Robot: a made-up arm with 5 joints.
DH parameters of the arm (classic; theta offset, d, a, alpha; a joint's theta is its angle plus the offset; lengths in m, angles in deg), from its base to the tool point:
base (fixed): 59.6 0 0.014 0
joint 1: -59.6 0.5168 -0.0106 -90
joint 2: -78.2 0 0.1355 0
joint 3: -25.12 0 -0.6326 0
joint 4: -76.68 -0.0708 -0.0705 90
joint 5: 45.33 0 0.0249 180
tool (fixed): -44.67 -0.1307 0 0
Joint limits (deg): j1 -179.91..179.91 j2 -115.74..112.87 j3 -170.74..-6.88 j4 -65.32..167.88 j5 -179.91..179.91
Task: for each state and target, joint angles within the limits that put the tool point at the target. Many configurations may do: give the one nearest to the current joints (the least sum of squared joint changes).
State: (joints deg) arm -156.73 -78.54 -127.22 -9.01 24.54
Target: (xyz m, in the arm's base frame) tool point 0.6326 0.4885 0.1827
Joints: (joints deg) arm -146.12 -108.38 -164.53 -48.28 28.77
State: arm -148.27 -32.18 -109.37 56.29 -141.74
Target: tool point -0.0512 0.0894 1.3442
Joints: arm -151.92 -51.81 -115.36 68.41 -138.71
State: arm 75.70 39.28 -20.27 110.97 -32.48
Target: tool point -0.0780 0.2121 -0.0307
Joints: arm 129.75 33.09 -42.82 93.28 -25.79
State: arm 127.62 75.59 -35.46 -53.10 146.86
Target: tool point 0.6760 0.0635 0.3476
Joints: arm 177.78 112.87 -9.85 -10.54 149.79
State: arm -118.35 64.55 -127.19 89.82 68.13
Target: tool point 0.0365 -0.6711 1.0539
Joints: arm -83.46 33.70 -156.03 68.16 71.53
